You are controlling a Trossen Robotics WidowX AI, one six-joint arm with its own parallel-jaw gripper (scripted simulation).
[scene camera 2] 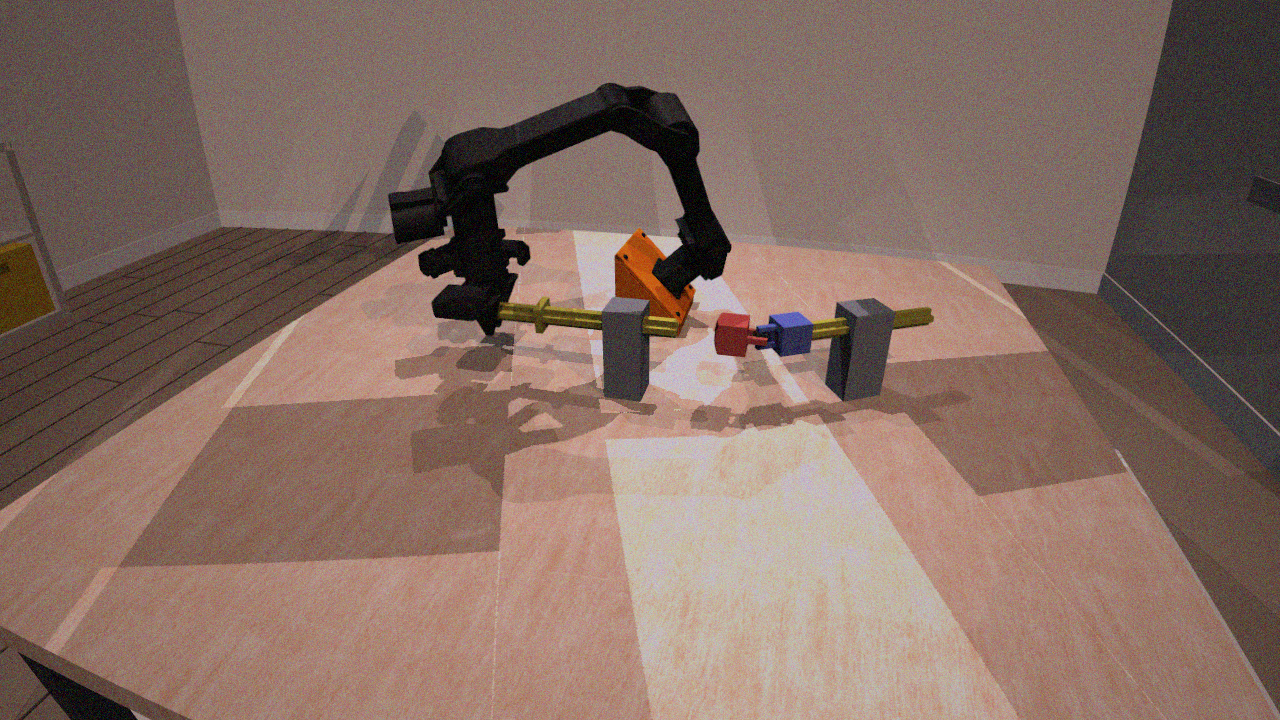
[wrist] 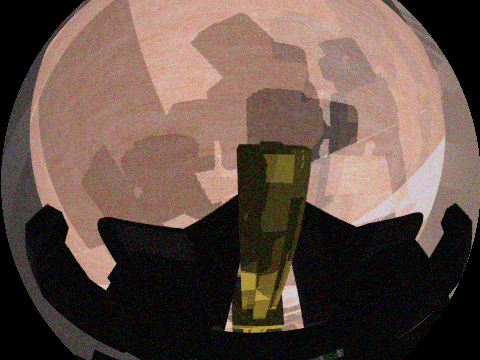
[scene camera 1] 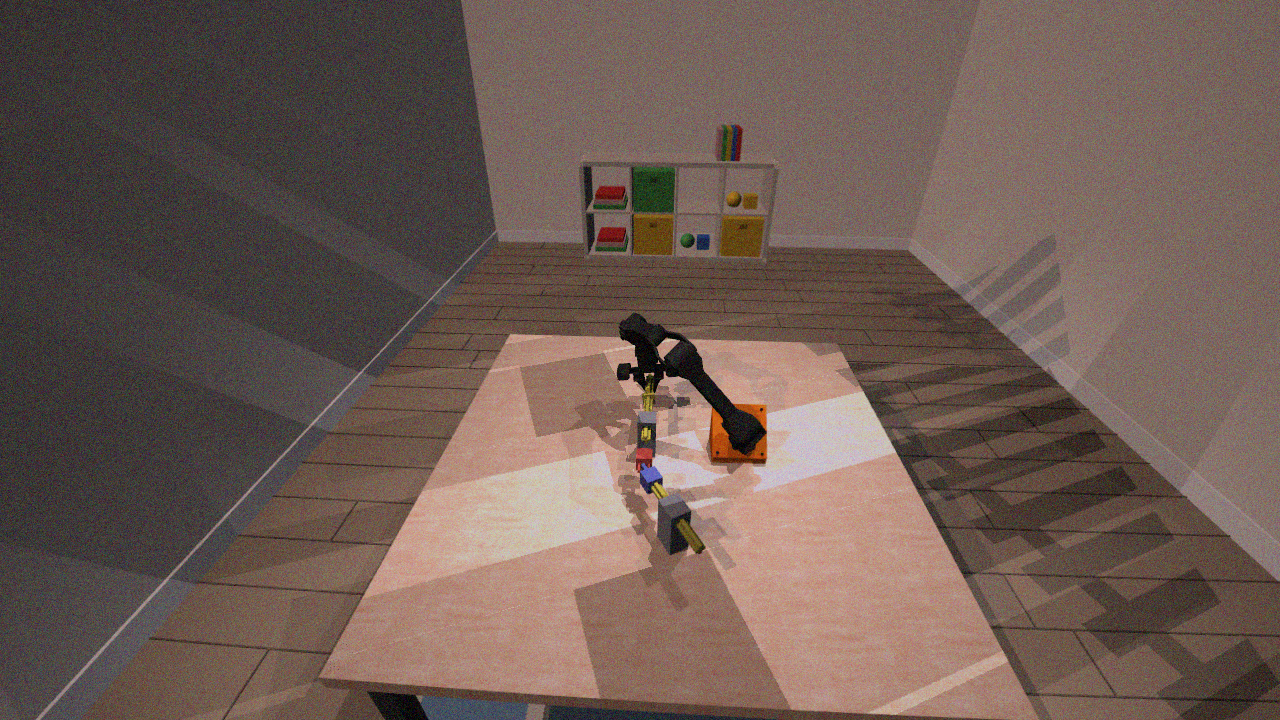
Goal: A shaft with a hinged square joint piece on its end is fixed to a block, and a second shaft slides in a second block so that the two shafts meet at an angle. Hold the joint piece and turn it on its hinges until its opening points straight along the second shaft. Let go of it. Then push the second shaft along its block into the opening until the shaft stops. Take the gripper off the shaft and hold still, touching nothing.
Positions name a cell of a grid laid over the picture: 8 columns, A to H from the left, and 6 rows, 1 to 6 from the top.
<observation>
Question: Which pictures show my gripper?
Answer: Scene camera 2, the wrist view and scene camera 1: all of them.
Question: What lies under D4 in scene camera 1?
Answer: My gripper.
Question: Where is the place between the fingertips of my gripper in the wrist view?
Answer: E4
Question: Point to a red square joint piece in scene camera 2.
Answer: At E3
</observation>
